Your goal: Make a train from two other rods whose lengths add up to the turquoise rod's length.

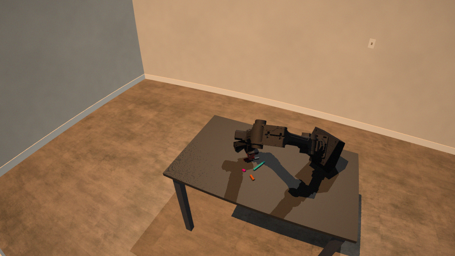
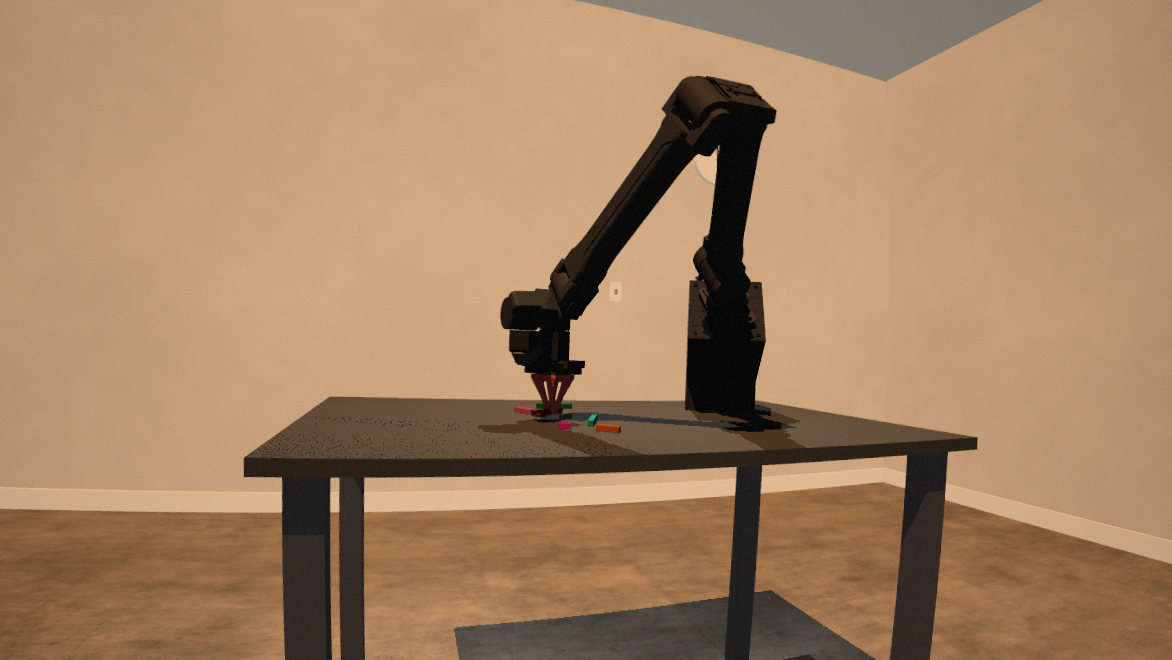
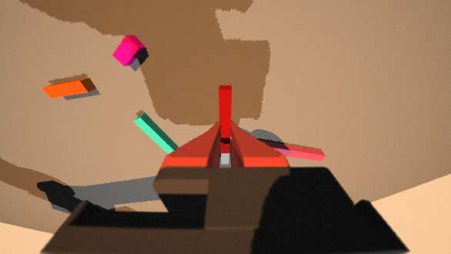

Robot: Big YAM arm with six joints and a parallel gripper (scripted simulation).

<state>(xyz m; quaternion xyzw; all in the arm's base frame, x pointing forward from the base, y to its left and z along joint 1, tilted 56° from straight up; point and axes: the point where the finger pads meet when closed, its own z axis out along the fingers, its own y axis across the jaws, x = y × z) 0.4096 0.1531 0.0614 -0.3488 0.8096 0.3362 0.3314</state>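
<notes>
Right now the grey rod is 4 cm to the right of my hand, 3 cm behind it and 2 cm below it. Also, from my hand: turquoise rod 8 cm behind, 2 cm below, 1 cm to the left; red rod 1 cm to the left; pink rod 8 cm to the right, 4 cm ahead, 2 cm below.
</notes>
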